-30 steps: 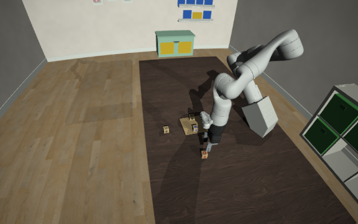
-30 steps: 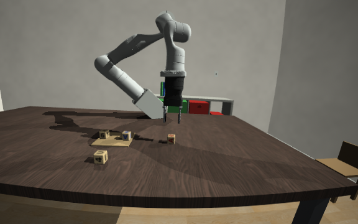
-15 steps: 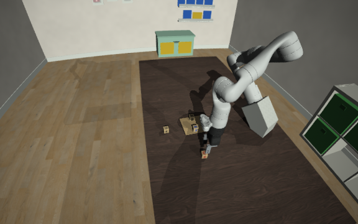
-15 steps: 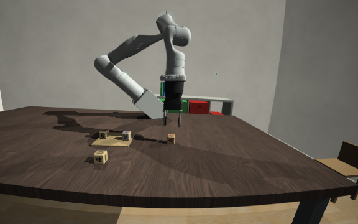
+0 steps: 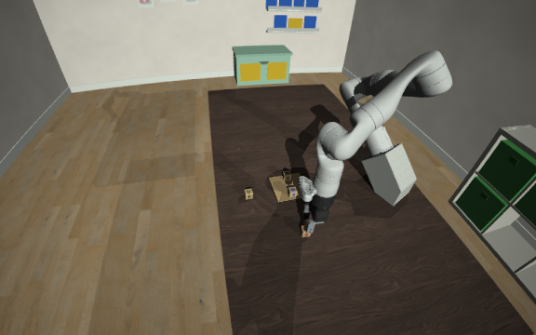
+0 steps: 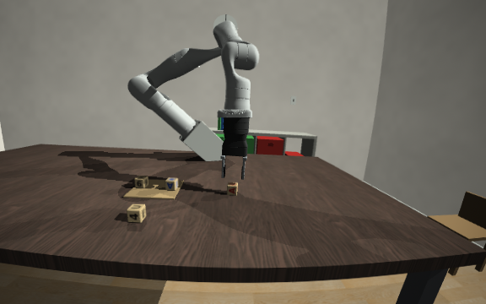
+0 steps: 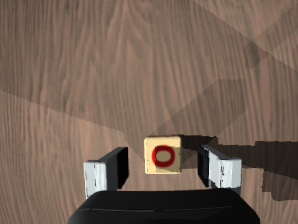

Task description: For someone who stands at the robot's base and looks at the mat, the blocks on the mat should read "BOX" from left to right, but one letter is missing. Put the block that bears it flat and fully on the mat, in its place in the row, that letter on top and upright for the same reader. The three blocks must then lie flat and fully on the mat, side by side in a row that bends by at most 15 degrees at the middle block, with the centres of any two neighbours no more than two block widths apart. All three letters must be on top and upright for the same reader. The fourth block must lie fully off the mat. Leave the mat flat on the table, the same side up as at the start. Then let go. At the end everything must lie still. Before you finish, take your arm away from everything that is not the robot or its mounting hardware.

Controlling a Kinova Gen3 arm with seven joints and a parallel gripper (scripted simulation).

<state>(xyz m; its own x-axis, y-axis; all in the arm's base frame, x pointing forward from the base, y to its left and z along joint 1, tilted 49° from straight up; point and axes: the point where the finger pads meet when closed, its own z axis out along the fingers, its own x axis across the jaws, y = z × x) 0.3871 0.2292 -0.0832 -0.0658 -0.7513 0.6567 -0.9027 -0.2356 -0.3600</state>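
The o block lies 5 cm below my hand. Also, from my hand: tan mat (23 cm to the right, 7 cm below); block marked U (17 cm ahead, 21 cm to the right, 5 cm below); b block (19 cm to the right, 5 cm below).
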